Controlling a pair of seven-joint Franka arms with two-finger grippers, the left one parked.
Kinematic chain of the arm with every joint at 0, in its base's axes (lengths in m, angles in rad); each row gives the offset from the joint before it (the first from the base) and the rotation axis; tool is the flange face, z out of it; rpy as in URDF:
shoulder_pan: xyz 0 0 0.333 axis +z
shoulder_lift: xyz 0 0 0 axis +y
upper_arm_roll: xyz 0 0 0.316 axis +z
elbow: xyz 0.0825 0 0 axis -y
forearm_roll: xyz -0.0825 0 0.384 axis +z
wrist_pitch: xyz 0 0 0 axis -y
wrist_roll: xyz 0.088 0 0 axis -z
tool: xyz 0 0 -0.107 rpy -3.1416 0 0
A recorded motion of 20 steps. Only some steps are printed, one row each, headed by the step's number.
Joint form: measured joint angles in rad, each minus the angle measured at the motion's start. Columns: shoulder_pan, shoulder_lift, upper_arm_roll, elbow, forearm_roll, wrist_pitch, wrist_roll.
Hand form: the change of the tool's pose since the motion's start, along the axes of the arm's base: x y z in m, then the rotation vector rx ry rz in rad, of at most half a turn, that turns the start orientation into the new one. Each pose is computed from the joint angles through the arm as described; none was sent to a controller.
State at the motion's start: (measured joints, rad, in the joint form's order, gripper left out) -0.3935 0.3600 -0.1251 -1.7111 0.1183 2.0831 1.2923
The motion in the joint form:
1: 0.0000 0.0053 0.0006 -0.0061 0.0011 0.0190 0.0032
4: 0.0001 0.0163 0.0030 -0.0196 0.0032 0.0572 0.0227
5: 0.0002 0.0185 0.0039 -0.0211 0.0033 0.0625 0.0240
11: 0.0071 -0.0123 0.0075 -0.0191 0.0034 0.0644 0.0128
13: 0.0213 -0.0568 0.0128 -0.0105 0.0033 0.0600 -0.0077
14: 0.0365 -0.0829 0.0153 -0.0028 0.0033 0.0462 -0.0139
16: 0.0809 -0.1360 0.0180 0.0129 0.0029 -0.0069 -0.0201
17: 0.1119 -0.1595 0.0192 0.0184 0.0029 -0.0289 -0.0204
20: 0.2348 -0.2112 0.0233 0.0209 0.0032 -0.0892 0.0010
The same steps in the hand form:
1: 0.0008 -0.0004 -0.0046 -0.0040 -0.0062 -0.0046
4: 0.0025 -0.0002 -0.0146 -0.0103 -0.0170 -0.0256
5: 0.0030 0.0001 -0.0163 -0.0111 -0.0182 -0.0264
11: 0.0054 0.0062 0.0048 -0.0238 -0.0512 -0.0051
13: 0.0095 0.0180 0.0374 -0.0418 -0.0977 0.0351
14: 0.0124 0.0294 0.0567 -0.0471 -0.1177 0.0600
16: 0.0168 0.0611 0.0932 -0.0444 -0.1367 0.1178
17: 0.0201 0.0820 0.1086 -0.0420 -0.1453 0.1521
20: 0.0309 0.1626 0.1361 -0.0199 -0.1449 0.2627

